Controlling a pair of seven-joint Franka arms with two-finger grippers.
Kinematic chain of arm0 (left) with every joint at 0, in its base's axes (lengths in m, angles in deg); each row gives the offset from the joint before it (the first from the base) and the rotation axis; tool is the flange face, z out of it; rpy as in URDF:
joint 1: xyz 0 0 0.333 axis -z
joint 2: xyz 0 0 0 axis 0.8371 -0.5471 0
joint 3: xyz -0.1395 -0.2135 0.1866 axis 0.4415 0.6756 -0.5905
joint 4: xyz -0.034 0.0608 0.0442 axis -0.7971 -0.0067 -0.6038
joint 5: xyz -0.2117 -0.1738 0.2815 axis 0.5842 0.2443 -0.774
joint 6: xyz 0 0 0 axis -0.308 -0.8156 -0.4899
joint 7: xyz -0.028 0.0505 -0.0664 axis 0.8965 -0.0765 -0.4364
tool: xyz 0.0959 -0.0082 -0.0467 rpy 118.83 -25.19 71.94
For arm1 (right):
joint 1: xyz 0 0 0.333 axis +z
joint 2: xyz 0 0 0 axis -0.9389 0.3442 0
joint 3: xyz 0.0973 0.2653 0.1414 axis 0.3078 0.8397 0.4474
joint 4: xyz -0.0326 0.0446 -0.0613 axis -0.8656 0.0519 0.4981
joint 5: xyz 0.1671 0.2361 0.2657 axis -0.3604 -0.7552 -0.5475
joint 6: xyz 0 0 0 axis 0.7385 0.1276 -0.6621
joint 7: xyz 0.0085 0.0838 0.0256 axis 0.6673 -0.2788 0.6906
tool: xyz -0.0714 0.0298 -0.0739 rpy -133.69 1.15 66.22
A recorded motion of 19 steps. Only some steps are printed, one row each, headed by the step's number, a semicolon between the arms.
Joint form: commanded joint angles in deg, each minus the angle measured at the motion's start. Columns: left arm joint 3, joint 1, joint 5, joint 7, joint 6, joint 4, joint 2; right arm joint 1, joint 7, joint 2, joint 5, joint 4, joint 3, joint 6.
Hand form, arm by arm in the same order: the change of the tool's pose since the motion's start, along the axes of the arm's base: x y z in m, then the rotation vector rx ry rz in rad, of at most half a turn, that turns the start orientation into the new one. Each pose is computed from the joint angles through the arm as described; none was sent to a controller.
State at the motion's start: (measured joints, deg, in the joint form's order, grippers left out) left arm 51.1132 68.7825 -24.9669 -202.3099 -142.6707 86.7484 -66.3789; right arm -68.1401 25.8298 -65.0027 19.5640 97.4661 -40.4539 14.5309
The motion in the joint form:
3: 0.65 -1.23 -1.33 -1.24 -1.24 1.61 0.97; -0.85 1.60 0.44 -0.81 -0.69 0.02 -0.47
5: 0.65 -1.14 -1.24 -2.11 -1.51 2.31 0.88; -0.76 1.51 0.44 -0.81 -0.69 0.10 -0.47
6: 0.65 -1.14 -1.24 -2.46 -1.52 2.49 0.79; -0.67 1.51 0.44 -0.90 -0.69 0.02 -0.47
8: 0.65 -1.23 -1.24 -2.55 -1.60 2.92 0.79; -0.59 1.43 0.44 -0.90 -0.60 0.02 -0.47
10: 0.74 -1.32 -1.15 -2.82 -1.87 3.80 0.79; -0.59 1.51 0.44 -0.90 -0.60 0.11 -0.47
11: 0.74 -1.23 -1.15 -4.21 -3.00 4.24 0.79; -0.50 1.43 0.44 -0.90 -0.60 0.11 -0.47
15: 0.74 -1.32 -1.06 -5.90 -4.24 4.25 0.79; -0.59 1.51 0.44 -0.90 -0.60 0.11 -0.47
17: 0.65 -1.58 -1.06 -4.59 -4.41 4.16 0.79; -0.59 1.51 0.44 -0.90 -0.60 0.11 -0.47
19: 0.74 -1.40 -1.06 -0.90 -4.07 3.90 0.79; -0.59 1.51 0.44 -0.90 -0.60 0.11 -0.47
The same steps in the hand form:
3: -0.0050 0.0051 -0.0019 -0.0038 -0.0115 -0.0141; 0.0009 -0.0058 0.0007 0.0173 0.0037 0.0132
5: -0.0081 0.0042 -0.0084 -0.0113 -0.0105 -0.0134; 0.0011 -0.0043 0.0007 0.0171 0.0037 0.0146
6: -0.0088 0.0044 -0.0107 -0.0129 -0.0111 -0.0116; 0.0011 -0.0040 0.0007 0.0186 0.0035 0.0149
8: -0.0106 0.0055 -0.0140 -0.0127 -0.0051 -0.0106; 0.0012 -0.0033 0.0000 0.0186 0.0051 0.0149
10: -0.0146 0.0059 -0.0209 -0.0157 0.0064 -0.0116; 0.0012 -0.0024 0.0000 0.0188 0.0051 0.0179
11: -0.0162 0.0028 -0.0248 -0.0372 -0.0059 -0.0198; 0.0013 -0.0016 0.0000 0.0186 0.0051 0.0180
15: -0.0156 0.0009 -0.0256 -0.0655 -0.0292 -0.0231; 0.0012 -0.0024 0.0000 0.0188 0.0051 0.0179
17: -0.0146 0.0039 -0.0250 -0.0576 -0.0118 -0.0271; 0.0012 -0.0024 0.0000 0.0188 0.0051 0.0179
19: -0.0139 0.0017 -0.0229 -0.0272 0.0374 -0.0497; 0.0012 -0.0024 0.0000 0.0188 0.0051 0.0179

